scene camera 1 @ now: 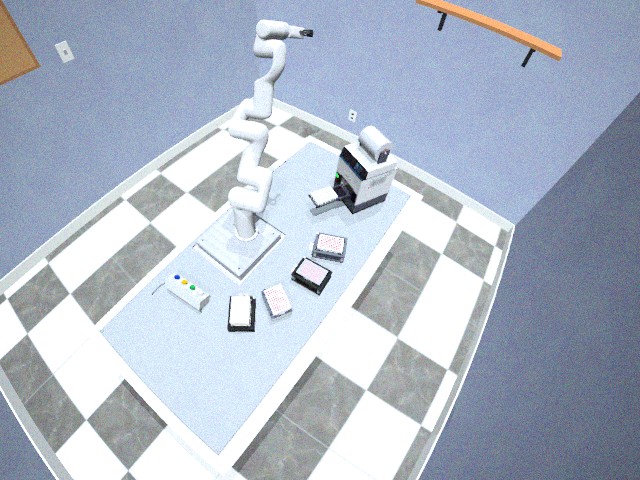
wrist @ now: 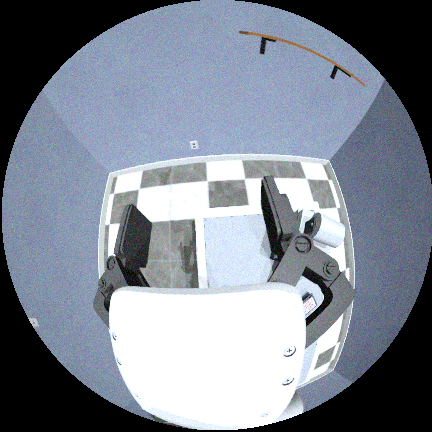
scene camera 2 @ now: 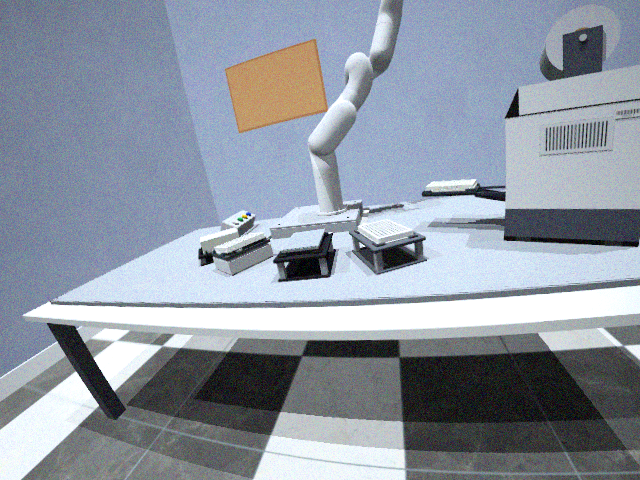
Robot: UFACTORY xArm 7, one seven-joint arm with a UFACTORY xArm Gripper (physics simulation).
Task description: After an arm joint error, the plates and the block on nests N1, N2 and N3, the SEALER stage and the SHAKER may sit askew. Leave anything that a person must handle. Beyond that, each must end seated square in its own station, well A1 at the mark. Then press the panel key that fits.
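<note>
My gripper is open and empty, high above the table. A plate lies on the stage sticking out of the sealer. A red-dotted plate lies on a grey raised nest. A pink plate on a black nest looks sloped in scene camera 2. Another red-dotted plate tops a pale base. A white plate or block is on a black base. Station labels, A1 marks and exact seating are too small to tell.
The key panel has blue, yellow, green and pale keys and stands beside the robot's base plate. The tall sealer is at the table's far end. A wooden shelf is on the wall.
</note>
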